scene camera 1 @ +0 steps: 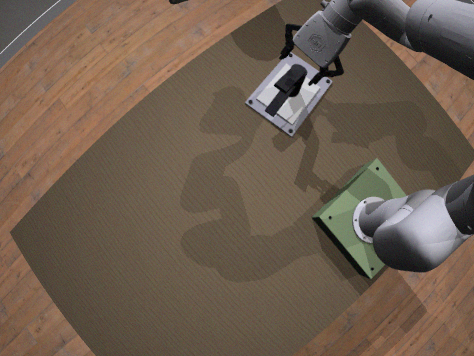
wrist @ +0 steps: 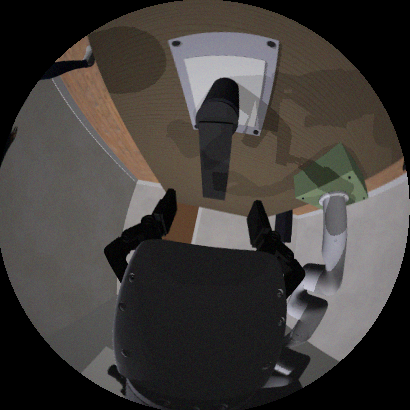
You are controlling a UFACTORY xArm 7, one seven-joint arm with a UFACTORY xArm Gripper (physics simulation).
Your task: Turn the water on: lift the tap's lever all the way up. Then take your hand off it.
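There's a black lever (wrist: 216,121) here, and a light grey base plate (scene camera 1: 325,82), (wrist: 208,43). You'd also see my gripper (scene camera 1: 296,70), (wrist: 213,203).
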